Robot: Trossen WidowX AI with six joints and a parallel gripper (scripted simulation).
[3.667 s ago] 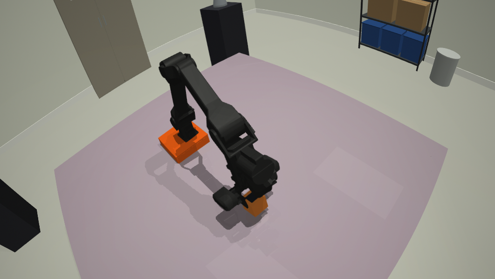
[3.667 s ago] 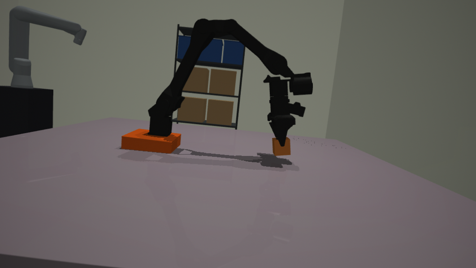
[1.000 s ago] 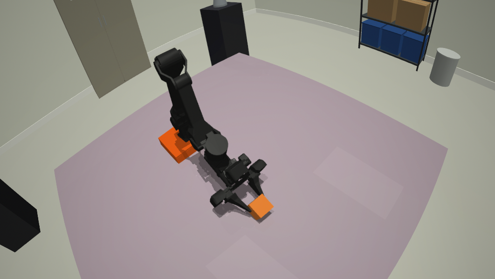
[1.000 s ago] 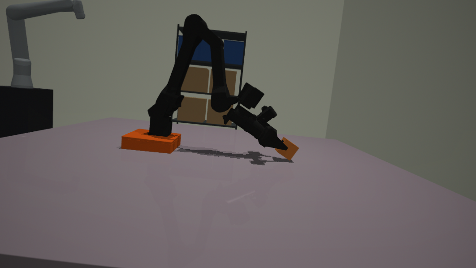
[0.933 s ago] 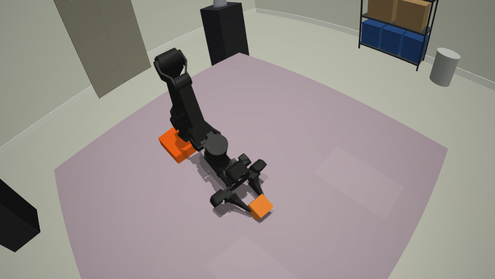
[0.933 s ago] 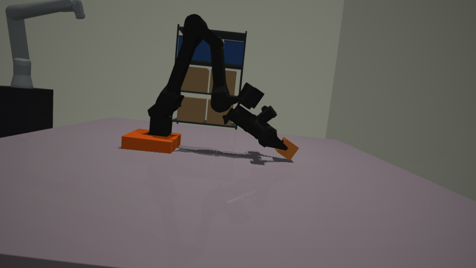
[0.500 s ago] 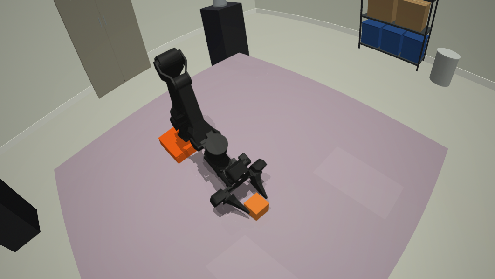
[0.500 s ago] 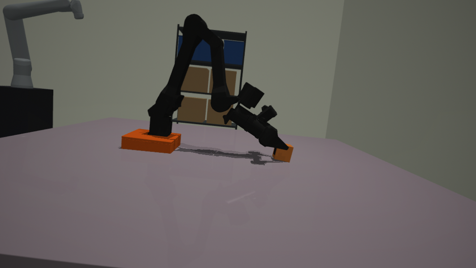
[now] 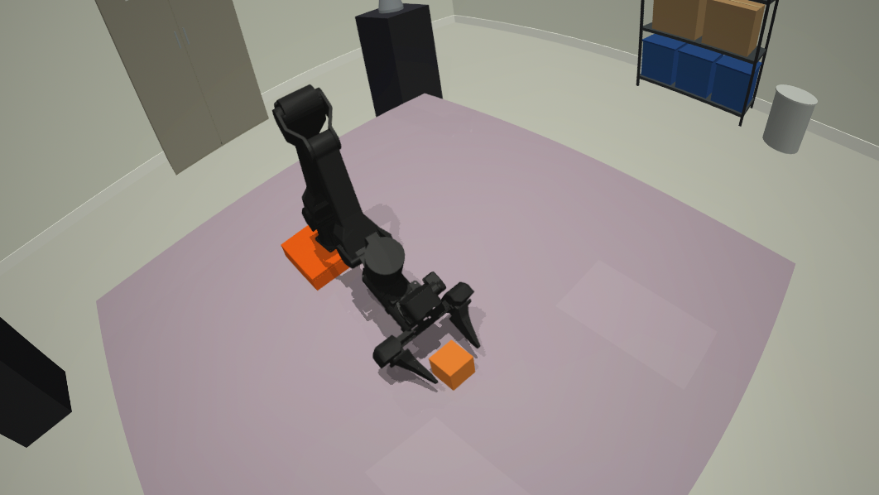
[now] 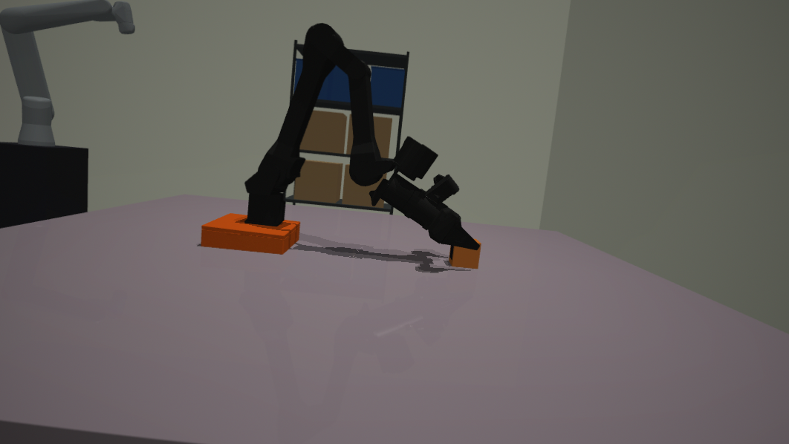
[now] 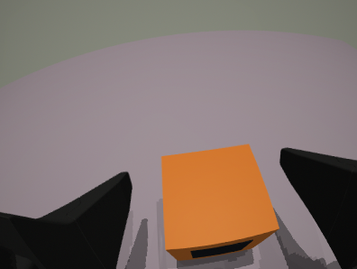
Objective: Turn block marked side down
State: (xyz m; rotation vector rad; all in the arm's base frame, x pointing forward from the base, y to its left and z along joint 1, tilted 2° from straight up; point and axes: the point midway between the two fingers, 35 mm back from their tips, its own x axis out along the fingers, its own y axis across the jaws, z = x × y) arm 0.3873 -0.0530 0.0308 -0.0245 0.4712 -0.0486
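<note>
The orange block lies 3 cm behind my gripper tip and 2 cm below it.
</note>
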